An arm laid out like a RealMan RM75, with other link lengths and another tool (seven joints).
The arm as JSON. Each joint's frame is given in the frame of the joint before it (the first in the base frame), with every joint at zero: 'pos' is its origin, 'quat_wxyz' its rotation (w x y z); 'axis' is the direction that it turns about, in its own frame. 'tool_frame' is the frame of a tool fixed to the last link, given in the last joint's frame.
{
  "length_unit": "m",
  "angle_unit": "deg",
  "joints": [
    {
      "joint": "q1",
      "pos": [
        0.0,
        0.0,
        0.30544
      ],
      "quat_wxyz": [
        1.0,
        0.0,
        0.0,
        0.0
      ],
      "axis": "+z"
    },
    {
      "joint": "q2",
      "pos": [
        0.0,
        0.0,
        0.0
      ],
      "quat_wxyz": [
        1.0,
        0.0,
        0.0,
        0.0
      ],
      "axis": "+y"
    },
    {
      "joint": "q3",
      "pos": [
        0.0,
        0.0,
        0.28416
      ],
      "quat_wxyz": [
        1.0,
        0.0,
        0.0,
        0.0
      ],
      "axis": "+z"
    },
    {
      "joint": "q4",
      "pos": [
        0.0,
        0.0,
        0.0
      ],
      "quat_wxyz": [
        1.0,
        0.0,
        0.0,
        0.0
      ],
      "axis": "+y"
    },
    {
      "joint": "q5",
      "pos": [
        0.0,
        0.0,
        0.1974
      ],
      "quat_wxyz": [
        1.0,
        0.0,
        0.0,
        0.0
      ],
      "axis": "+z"
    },
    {
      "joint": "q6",
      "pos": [
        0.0,
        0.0,
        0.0
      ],
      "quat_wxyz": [
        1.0,
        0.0,
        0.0,
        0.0
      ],
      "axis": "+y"
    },
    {
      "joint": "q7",
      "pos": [
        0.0,
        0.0,
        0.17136
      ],
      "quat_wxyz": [
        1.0,
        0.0,
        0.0,
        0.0
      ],
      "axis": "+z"
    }
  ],
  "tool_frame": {
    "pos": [
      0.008,
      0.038,
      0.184
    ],
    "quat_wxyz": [
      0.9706,
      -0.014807,
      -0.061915,
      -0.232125
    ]
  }
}
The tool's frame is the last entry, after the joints.
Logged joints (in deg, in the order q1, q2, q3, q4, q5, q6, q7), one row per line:
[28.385, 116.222, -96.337, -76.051, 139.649, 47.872, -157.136]
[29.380, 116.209, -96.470, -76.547, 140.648, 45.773, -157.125]
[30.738, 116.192, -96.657, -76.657, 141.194, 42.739, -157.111]
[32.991, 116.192, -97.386, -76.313, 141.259, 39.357, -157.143]
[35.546, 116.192, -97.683, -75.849, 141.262, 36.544, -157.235]
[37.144, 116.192, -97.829, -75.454, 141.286, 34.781, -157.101]
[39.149, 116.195, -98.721, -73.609, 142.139, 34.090, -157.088]
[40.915, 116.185, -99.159, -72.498, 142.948, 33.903, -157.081]
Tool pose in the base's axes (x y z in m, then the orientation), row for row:
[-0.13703, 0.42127, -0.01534, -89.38, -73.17, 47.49]
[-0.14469, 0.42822, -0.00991, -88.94, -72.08, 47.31]
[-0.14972, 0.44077, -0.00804, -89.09, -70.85, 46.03]
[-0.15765, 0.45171, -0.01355, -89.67, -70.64, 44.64]
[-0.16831, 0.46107, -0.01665, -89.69, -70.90, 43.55]
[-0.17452, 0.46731, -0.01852, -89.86, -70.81, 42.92]
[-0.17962, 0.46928, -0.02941, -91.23, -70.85, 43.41]
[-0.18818, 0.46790, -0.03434, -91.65, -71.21, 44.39]
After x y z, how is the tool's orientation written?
As a rotation vector, in degrees.
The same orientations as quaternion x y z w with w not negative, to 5 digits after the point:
[-0.63449, -0.51942, 0.33712, 0.46259]
[-0.63358, -0.51348, 0.33702, 0.47046]
[-0.63700, -0.50659, 0.32912, 0.47883]
[-0.64161, -0.50545, 0.31941, 0.48045]
[-0.64225, -0.50770, 0.31185, 0.48219]
[-0.64379, -0.50731, 0.30749, 0.48334]
[-0.65094, -0.50553, 0.30974, 0.47410]
[-0.65201, -0.50660, 0.31580, 0.46745]

